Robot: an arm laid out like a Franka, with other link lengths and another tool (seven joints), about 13 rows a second.
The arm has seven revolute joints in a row. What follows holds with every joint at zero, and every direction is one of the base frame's.
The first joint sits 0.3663 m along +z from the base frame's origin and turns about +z.
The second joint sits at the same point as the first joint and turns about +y.
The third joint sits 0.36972 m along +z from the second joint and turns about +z.
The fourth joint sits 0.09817 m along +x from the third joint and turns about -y.
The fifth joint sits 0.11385 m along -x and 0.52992 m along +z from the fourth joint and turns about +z.
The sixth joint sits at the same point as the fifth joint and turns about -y.
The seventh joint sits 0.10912 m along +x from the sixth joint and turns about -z.
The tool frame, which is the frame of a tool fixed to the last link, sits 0.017 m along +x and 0.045 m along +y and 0.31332 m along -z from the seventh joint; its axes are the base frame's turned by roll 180, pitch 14.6 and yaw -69.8 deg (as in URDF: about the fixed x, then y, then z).
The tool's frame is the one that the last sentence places.
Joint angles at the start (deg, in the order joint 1, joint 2, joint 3, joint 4, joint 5, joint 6, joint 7):
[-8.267 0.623 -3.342 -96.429 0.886 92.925 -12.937]
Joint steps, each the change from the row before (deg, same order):
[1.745 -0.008 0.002 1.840 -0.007 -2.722 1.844]
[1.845 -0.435 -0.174 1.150 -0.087 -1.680 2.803]
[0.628 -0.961 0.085 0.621 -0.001 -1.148 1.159]
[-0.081 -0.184 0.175 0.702 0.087 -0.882 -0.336]
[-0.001 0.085 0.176 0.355 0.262 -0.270 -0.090]
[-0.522 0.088 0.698 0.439 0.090 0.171 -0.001]
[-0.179 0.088 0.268 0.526 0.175 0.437 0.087]
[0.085 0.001 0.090 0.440 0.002 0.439 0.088]
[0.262 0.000 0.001 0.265 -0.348 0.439 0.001]
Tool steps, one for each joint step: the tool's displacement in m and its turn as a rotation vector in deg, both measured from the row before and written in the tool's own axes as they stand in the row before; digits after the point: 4 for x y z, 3 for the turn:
[-0.0262 -0.0052 -0.0087 -0.793 -0.357 0.283]
[-0.0237 -0.0053 -0.0087 0.080 0.122 1.131]
[-0.0151 0.0023 -0.0129 0.465 0.202 0.315]
[-0.0054 0.0025 -0.0072 -0.072 -0.076 -0.444]
[-0.0040 -0.0014 -0.0016 0.033 -0.213 -0.303]
[-0.0024 -0.0034 -0.0037 0.425 0.187 -0.305]
[-0.0015 -0.0047 -0.0057 0.815 0.263 -0.235]
[-0.0019 -0.0043 -0.0055 0.721 0.412 -0.289]
[-0.0009 -0.0033 -0.0034 0.375 0.640 -0.358]

